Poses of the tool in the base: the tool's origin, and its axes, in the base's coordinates. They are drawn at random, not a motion.
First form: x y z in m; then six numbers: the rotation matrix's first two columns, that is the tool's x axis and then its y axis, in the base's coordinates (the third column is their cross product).
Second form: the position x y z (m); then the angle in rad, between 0 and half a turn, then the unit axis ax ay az. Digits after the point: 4 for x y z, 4 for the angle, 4 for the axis.
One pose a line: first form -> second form
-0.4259 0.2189 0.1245 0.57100 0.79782 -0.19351 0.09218 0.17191 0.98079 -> -0.4259 0.2189 0.1245 1.6873 0.7846 0.5081 0.3552
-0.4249 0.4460 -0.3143 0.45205 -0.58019 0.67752 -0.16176 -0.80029 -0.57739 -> -0.4249 0.4460 -0.3143 2.6950 -0.8437 0.2312 -0.4844
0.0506 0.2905 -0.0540 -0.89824 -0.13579 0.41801 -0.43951 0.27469 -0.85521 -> 0.0506 0.2905 -0.0540 2.8762 0.1843 -0.7943 0.5789
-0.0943 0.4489 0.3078 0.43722 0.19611 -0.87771 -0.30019 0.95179 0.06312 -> -0.0943 0.4489 0.3078 1.1241 -0.0958 0.9566 0.2752
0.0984 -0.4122 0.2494 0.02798 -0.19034 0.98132 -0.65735 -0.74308 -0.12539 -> 0.0984 -0.4122 0.2494 2.7666 0.7046 -0.3116 0.6375
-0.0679 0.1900 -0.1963 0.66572 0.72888 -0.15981 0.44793 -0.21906 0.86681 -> -0.0679 0.1900 -0.1963 2.1093 0.8826 0.4407 0.1636
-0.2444 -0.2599 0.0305 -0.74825 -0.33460 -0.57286 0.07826 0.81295 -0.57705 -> -0.2444 -0.2599 0.0305 2.4321 -0.0771 0.9453 -0.3169
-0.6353 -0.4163 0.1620 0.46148 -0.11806 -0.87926 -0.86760 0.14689 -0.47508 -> -0.6353 -0.4163 0.1620 1.7856 -0.7457 0.5448 0.3836
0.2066 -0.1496 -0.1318 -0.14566 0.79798 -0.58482 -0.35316 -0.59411 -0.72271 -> 0.2066 -0.1496 -0.1318 2.3264 -0.5660 -0.2331 0.7908
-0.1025 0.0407 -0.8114 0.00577 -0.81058 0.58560 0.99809 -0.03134 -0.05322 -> -0.1025 0.0407 -0.8114 1.6794 -0.3209 -0.2636 -0.9097
